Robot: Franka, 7 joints.
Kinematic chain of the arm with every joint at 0, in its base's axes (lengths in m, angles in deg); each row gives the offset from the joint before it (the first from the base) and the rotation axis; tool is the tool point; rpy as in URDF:
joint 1: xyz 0 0 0.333 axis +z
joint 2: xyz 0 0 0 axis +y
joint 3: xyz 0 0 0.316 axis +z
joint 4: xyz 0.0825 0 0 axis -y
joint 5: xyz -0.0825 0 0.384 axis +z
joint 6: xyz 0 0 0 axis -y
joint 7: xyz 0.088 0 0 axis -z
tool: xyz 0 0 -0.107 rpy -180 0 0
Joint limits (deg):
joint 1: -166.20..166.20
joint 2: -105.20..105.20
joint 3: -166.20..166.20
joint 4: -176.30..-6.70
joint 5: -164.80..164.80
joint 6: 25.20..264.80
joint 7: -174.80..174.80
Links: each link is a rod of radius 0.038 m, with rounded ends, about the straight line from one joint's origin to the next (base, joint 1, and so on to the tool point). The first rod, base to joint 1, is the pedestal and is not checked.
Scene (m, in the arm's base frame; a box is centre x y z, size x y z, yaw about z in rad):
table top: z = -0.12
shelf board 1: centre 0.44 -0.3 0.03 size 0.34 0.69 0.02 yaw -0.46
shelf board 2: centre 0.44 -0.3 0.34 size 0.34 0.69 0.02 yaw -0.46
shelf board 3: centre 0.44 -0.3 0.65 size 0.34 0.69 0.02 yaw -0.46
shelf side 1: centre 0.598 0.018 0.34 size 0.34 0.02 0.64 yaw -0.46
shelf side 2: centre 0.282 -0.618 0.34 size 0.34 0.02 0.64 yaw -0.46
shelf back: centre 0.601 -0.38 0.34 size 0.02 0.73 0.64 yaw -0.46
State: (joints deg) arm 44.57 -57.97 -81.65 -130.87 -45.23 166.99 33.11
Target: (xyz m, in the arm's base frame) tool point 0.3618 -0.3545 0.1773
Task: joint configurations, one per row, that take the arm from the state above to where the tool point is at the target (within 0.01 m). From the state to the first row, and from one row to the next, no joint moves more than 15 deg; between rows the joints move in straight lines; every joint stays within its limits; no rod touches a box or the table.
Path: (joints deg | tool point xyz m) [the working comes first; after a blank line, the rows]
Joints at the target: 56.40 -68.99 -113.15 -135.03 -43.12 159.40 33.11
Straight joint move there: touches shelf board 2.

1: 32.78 -65.62 -80.27 -141.11 -48.32 171.80 33.11 | 0.3041 -0.3788 0.4608
2: 20.99 -73.27 -78.89 -151.34 -51.41 176.62 33.11 | 0.2382 -0.3552 0.4577
3: 9.20 -80.92 -77.51 -161.58 -54.50 181.43 33.11 | 0.1804 -0.3158 0.4656
4: -2.59 -88.57 -76.13 -171.82 -57.60 186.25 33.11 | 0.1325 -0.2630 0.4791
5: 0.43 -76.85 -88.66 -172.47 -54.88 179.49 33.11 | 0.1699 -0.2754 0.3736
6: 3.46 -65.13 -101.19 -173.12 -52.16 172.73 33.11 | 0.1693 -0.2658 0.2674
7: 6.49 -53.42 -113.73 -173.77 -49.45 165.98 33.11 | 0.1329 -0.2411 0.1773
8: 18.97 -57.31 -113.58 -164.08 -47.87 164.33 33.11 | 0.1697 -0.2867 0.1743
9: 31.45 -61.20 -113.44 -154.40 -46.28 162.69 33.11 | 0.2224 -0.3234 0.1744
10: 43.92 -65.10 -113.29 -144.72 -44.70 161.05 33.11 | 0.2878 -0.3469 0.1761
11: 56.40 -68.99 -113.15 -135.03 -43.12 159.40 33.11 | 0.3618 -0.3545 0.1773

